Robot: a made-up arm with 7 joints.
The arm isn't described. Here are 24 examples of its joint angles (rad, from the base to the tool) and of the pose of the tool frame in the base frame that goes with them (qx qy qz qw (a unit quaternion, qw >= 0); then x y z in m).
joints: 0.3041 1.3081 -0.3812 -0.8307 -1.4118 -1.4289 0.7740
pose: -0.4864 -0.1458 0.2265 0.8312 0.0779 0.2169 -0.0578
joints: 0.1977 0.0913 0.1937 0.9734 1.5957 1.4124 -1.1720
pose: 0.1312 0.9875 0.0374 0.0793 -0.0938 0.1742 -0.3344
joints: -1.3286 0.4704 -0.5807 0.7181 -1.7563 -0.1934 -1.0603
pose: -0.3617 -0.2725 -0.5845 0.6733 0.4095 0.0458 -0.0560
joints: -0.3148 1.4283 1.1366 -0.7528 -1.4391 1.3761 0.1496
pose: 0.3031 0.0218 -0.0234 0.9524 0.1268 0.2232 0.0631
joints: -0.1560 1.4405 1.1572 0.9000 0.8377 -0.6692 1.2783
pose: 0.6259 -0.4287 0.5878 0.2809 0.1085 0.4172 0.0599
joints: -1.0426 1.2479 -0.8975 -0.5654 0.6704 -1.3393 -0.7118
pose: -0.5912 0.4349 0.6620 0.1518 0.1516 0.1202 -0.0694
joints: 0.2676 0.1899 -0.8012 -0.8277 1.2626 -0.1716 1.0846
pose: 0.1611 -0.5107 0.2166 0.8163 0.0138 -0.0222 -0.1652
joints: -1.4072 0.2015 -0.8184 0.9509 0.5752 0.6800 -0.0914
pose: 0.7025 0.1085 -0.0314 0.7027 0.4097 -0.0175 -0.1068
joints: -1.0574 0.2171 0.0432 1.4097 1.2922 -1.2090 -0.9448
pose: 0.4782 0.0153 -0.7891 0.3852 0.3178 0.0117 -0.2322
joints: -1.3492 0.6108 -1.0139 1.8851 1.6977 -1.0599 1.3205
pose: 0.7306 -0.1973 -0.3847 0.5285 0.3113 0.2126 -0.1783
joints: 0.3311 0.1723 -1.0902 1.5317 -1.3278 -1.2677 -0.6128
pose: -0.0439 0.4096 -0.1257 0.9025 -0.1480 0.1226 -0.3487
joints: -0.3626 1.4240 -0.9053 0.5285 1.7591 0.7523 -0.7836
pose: -0.8835 -0.4314 -0.0218 0.1813 0.1825 0.3391 -0.1237
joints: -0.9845 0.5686 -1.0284 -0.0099 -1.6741 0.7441 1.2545
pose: 0.1920 0.4682 -0.0456 0.8613 0.2388 -0.0101 -0.1952
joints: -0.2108 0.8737 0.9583 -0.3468 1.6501 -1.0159 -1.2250
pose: 0.8521 0.4887 -0.1289 0.1363 0.1518 0.2658 -0.0644
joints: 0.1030 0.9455 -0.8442 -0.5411 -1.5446 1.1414 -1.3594
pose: -0.6412 0.4647 -0.6104 0.0209 -0.0349 0.1161 -0.2234
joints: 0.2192 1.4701 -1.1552 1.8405 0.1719 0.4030 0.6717
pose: -0.8410 -0.4402 -0.0167 0.3141 -0.0326 0.4548 0.0375
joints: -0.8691 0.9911 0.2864 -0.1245 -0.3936 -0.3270 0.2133
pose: 0.1768 -0.5940 0.0914 0.7795 0.2367 0.2129 0.0608
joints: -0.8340 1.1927 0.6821 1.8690 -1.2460 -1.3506 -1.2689
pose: 0.2523 -0.3400 0.3460 0.8373 0.0984 0.4038 -0.0819
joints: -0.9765 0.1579 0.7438 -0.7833 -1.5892 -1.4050 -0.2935
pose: 0.4343 0.8962 -0.0901 0.0126 0.1682 0.1750 -0.0816
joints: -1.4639 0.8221 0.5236 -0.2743 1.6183 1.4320 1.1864
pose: 0.0393 0.0421 -0.9906 0.1237 0.1699 0.2454 0.0997
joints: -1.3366 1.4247 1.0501 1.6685 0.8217 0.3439 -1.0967
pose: -0.0884 0.2279 0.0177 0.9695 0.1844 0.4283 0.0053
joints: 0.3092 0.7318 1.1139 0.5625 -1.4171 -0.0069 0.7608
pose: -0.2927 -0.0443 0.8155 0.4973 -0.0508 0.4005 -0.1570
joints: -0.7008 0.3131 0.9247 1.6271 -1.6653 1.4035 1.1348
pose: -0.6152 0.7584 0.0323 0.2131 0.2269 0.1036 -0.2998
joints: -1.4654 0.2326 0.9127 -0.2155 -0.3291 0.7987 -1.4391
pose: -0.0152 -0.4598 -0.5486 0.6982 0.3249 0.1448 0.0600
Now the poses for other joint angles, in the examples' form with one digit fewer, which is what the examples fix.
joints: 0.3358 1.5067 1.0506 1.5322 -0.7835 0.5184 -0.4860
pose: -0.151 0.251 0.560 0.775 -0.045 0.462 -0.024
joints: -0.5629 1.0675 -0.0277 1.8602 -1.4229 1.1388 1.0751
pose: -0.185 0.721 0.648 0.159 0.083 0.343 -0.229
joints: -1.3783 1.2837 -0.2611 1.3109 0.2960 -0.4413 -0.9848
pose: 0.527 0.241 -0.138 0.803 0.287 0.355 0.064
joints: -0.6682 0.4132 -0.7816 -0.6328 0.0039 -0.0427 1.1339
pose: -0.127 -0.397 0.022 0.909 0.176 -0.022 -0.119
